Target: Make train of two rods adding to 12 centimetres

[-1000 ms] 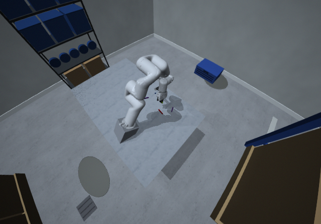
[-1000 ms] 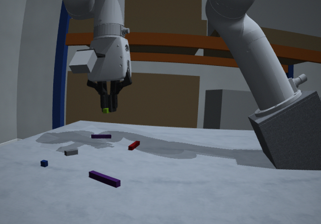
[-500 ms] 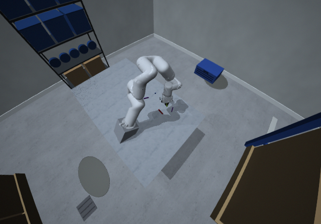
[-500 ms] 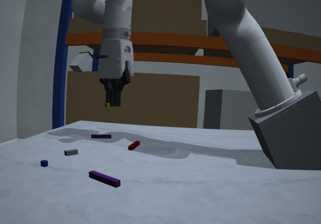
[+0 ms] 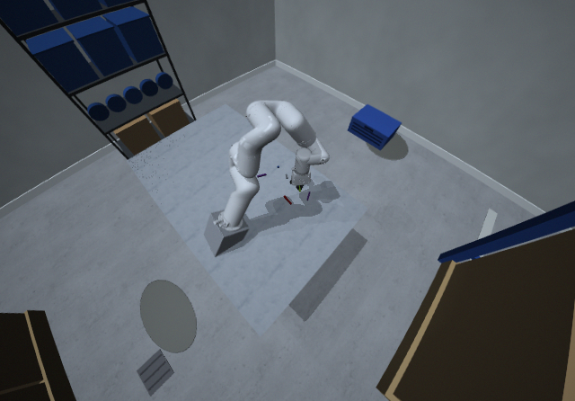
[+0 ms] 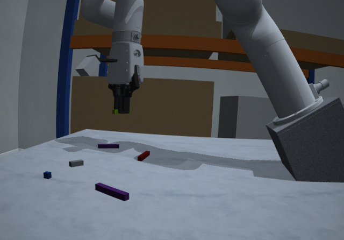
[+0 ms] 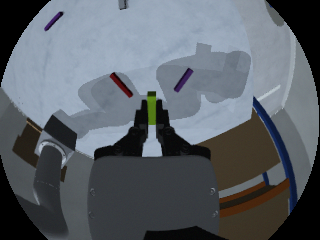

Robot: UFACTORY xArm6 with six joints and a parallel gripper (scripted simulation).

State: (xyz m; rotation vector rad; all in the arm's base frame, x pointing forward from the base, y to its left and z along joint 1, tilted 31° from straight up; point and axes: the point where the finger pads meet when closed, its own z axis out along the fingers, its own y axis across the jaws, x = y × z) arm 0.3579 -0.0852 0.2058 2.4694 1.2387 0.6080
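The red rod lies 120 mm below my hand, 70 mm behind it and 30 mm to the left of it. Also, from my hand: small blue rod (250 mm to the left, 120 mm below, 70 mm ahead); then grey rod (150 mm to the left, 120 mm below, 60 mm ahead); then lime rod (20 mm below).
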